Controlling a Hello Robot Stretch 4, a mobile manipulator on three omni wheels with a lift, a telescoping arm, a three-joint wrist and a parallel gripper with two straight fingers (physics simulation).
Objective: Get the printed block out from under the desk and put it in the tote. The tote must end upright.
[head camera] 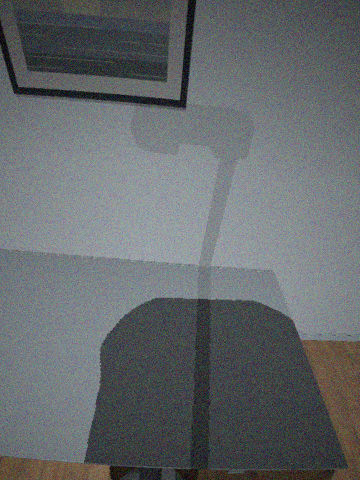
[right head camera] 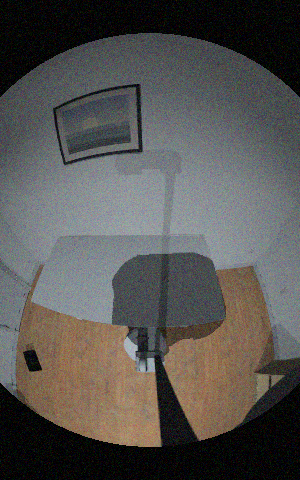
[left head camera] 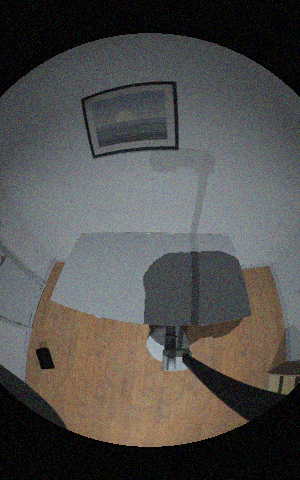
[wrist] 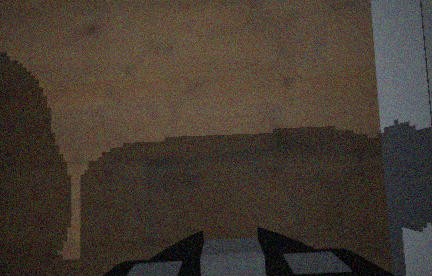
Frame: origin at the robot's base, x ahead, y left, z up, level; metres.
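Seen in the pictures: gripper, fingertip midpoint: [wrist: 231,251].
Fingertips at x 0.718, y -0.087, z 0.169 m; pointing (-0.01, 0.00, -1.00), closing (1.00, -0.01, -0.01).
Observation:
A point is followed by its place in that frame.
In the wrist view my gripper [wrist: 231,251] @(x 0.718, y -0.087, z 0.169 m) is shut on a pale grey-blue block [wrist: 229,258] @(x 0.717, y -0.081, z 0.197 m). The block sits between the two black fingers, low over the wooden floor [wrist: 210,70] @(x 0.707, y 0.086, z -0.027 m). The grey desk [head camera: 51,343] @(x 0.483, y 0.382, z 0.693 m) [left head camera: 103,271] @(x 0.517, y 0.509, z 0.693 m) [right head camera: 78,278] @(x 0.473, y 0.482, z 0.693 m) stands against the wall. My arm [left head camera: 171,343] @(x 0.021, y -0.009, z 0.513 m) [right head camera: 143,344] @(x 0.024, y -0.009, z 0.512 m) reaches towards its front edge. The fingers themselves cannot be made out in the head views. A small dark box-like thing [left head camera: 45,358] @(x -0.653, y 1.571, z -0.026 m) [right head camera: 32,360] @(x -0.653, y 1.581, z -0.027 m) stands on the floor far to the left. I cannot tell whether it is the tote.
A dark shadow covers the right part of the desk top. A framed picture [left head camera: 130,118] @(x 0.920, y 0.211, z 1.614 m) hangs on the wall above. A small wooden side table [left head camera: 286,375] [right head camera: 273,371] stands at the right. A grey wall [wrist: 400,63] @(x 0.923, y 0.059, z 0.022 m) shows at the right of the wrist view.

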